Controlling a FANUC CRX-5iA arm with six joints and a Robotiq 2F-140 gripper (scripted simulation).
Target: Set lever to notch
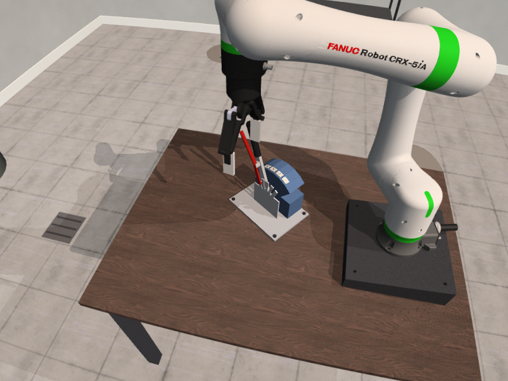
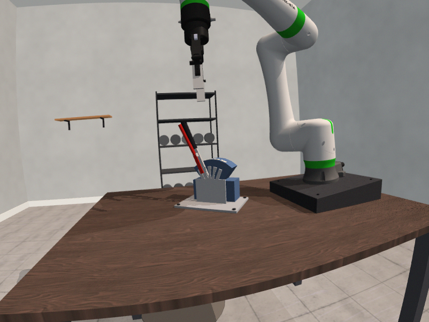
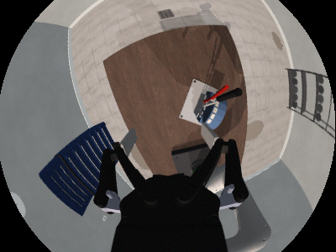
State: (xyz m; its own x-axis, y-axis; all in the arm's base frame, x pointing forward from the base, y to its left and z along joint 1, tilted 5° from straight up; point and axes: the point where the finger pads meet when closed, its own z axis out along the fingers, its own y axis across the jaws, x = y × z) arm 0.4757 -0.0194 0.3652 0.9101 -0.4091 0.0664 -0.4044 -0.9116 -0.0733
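Right now my hand is 20 cm above the red bar, 16 cm to the left of it and 3 cm past it.
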